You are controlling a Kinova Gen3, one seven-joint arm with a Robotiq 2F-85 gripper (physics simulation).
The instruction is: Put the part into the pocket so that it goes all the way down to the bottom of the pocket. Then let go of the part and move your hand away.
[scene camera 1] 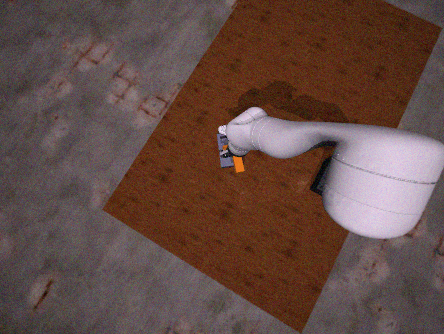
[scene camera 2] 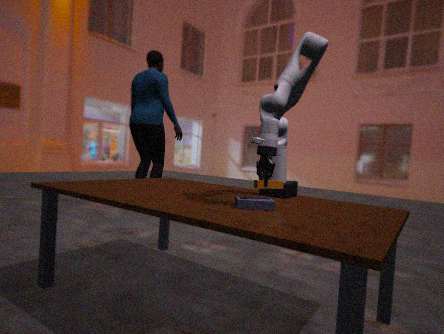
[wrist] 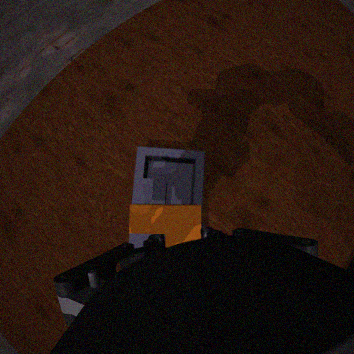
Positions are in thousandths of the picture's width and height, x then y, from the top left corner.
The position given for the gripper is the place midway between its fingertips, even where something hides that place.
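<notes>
In the wrist view, an orange L-shaped part (wrist: 507, 629) is carried by the gripper (wrist: 510, 665), clear of everything else.
</notes>
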